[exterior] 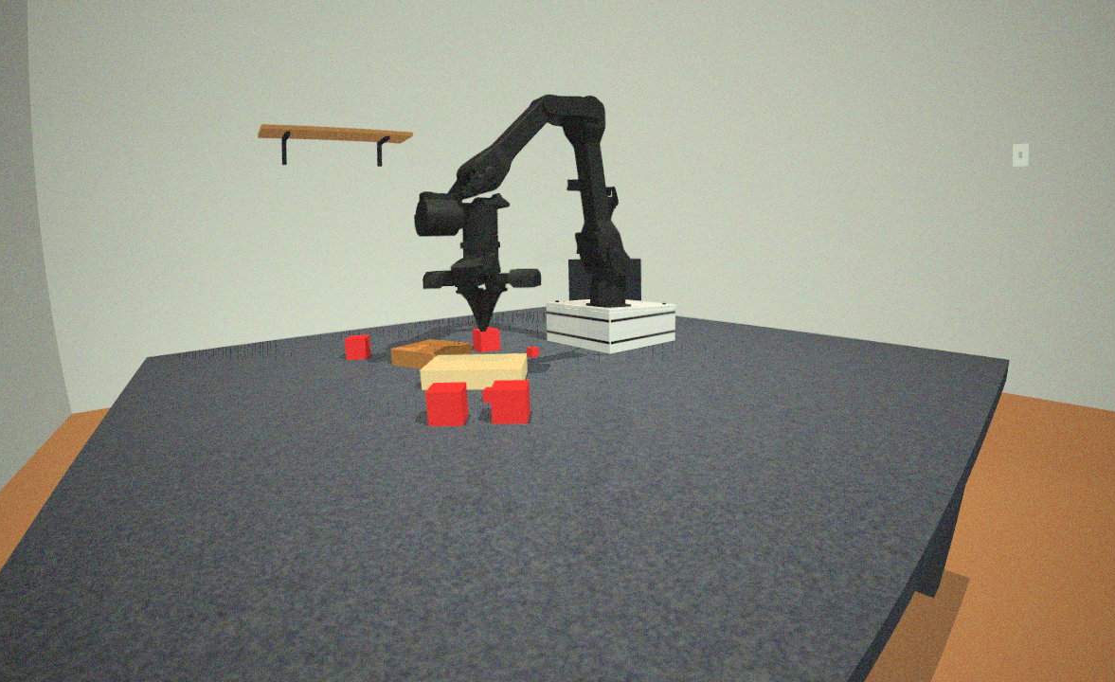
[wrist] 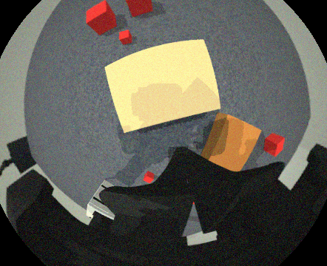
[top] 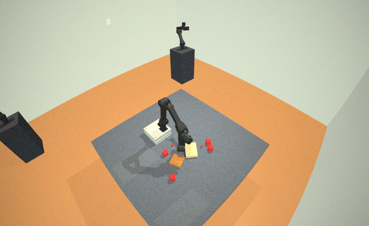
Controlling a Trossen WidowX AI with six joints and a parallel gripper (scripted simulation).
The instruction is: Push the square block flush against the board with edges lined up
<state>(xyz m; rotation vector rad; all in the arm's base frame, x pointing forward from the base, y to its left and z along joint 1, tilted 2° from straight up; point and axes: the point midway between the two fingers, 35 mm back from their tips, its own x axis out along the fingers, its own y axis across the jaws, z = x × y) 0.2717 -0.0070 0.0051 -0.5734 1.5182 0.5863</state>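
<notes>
Right now the cream board is 60 mm to the left of my gripper tip, 50 mm below it and 50 mm ahead of it. From my gripper tip the other things lie so: square block 110 mm to the right, 50 mm below, 50 mm ahead.
</notes>
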